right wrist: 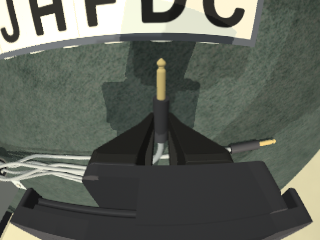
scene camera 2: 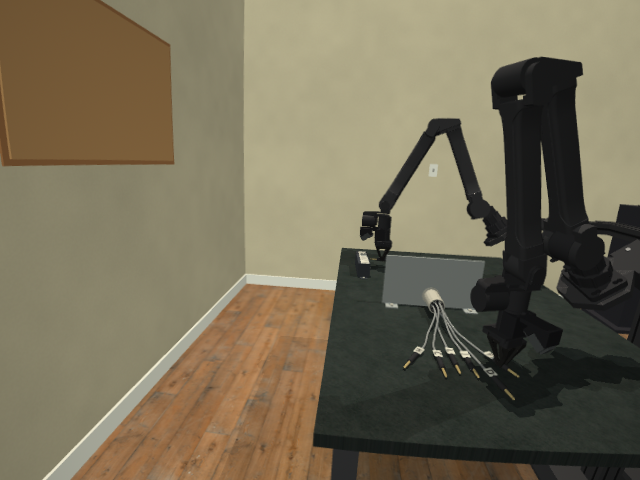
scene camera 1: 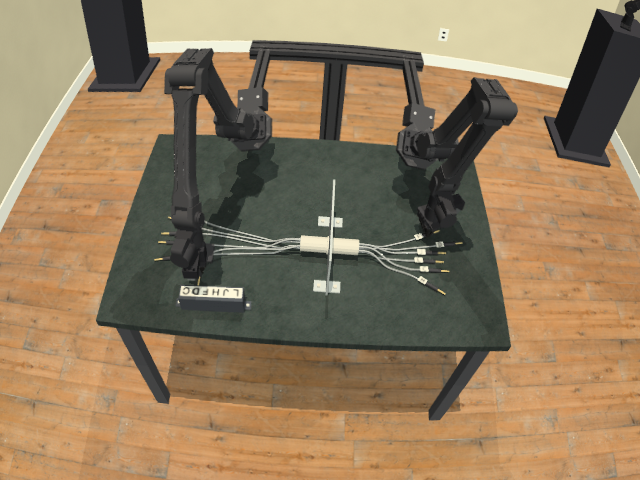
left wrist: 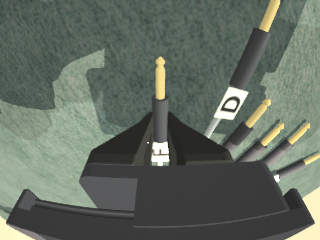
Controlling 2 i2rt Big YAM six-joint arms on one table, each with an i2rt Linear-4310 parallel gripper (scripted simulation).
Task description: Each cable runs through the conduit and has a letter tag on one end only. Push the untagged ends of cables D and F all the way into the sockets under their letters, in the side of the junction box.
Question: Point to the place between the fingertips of my right gripper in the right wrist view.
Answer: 160, 118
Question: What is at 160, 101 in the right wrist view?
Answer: An untagged plug.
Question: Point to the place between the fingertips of my left gripper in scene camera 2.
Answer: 500, 365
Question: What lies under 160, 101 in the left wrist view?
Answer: A tagged plug.
